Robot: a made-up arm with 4 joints.
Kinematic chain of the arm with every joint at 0, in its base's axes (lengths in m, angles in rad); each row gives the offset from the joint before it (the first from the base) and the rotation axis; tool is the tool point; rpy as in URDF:
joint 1: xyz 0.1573 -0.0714 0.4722 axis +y
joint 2: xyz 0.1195 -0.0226 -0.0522 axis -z
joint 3: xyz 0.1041 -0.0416 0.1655 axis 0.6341 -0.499 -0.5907
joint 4: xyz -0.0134 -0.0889 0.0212 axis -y
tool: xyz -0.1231 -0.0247 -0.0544 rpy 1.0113 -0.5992 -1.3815
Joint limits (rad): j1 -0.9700..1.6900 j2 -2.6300..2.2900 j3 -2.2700..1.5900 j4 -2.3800..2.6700
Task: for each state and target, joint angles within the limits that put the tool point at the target. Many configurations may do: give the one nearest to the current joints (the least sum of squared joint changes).
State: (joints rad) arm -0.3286 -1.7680 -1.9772 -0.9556
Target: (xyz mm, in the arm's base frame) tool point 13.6 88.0 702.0
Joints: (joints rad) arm -0.7519 -1.7082 -2.0082 -0.9292
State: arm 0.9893 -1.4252 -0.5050 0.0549
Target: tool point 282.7 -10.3 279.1
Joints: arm 1.0189 -2.1109 0.1493 0.5726
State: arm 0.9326 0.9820 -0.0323 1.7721
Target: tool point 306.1 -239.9 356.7
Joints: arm 0.5112 0.3323 0.4928 1.2749
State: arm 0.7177 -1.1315 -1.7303 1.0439
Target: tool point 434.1 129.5 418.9
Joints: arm 0.5775 -1.6502 -1.7585 1.3568
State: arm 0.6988 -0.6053 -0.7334 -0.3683
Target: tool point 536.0 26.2 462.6
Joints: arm 0.9250 -1.1025 -1.5922 -0.7138
